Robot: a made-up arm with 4 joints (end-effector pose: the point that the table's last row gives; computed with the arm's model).
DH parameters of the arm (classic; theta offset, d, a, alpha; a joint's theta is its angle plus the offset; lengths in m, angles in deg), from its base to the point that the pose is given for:
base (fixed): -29.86 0 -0.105 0
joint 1: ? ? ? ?
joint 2: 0 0.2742 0.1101 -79.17
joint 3: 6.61 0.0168 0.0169 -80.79
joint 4: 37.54 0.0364 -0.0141 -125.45
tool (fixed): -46 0.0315 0 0
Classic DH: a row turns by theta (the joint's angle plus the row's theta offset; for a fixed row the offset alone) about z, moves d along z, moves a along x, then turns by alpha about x.
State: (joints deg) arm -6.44 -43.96 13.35 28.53
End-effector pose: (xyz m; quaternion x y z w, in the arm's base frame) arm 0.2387 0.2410 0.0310 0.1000 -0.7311 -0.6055 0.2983
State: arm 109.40 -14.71 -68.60 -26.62
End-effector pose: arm -0.4053 0.3080 0.0179 0.2292 -0.2800 0.7830 0.5060
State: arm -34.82 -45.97 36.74 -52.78
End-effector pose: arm 0.2704 0.0644 0.0626 -0.0432 -0.1826 -0.8640 0.4673
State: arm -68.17 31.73 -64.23 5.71
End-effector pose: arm 0.2025 -0.1673 -0.0876 0.0009 -0.1591 -0.7127 0.6832
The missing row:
joint 1: 20.71 0.0349 0.1836 -100.83
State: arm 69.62 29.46 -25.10 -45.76
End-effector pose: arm -0.1545 0.4248 -0.0694 -0.3298 0.0225 0.3047 0.8933
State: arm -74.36 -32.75 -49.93 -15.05
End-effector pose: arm 0.2022 -0.2036 0.0464 -0.3503 -0.4096 -0.5978 0.5934
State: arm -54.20 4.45 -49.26 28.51
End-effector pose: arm 0.2612 -0.1001 -0.0473 -0.0704 -0.5017 -0.6424 0.5750
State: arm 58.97 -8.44 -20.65 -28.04
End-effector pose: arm -0.0916 0.4410 0.0028 -0.0163 -0.2810 0.1168 0.9524
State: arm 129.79 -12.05 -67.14 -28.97
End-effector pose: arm -0.4748 0.1842 0.0130 0.2384 -0.2336 0.8659 0.3727
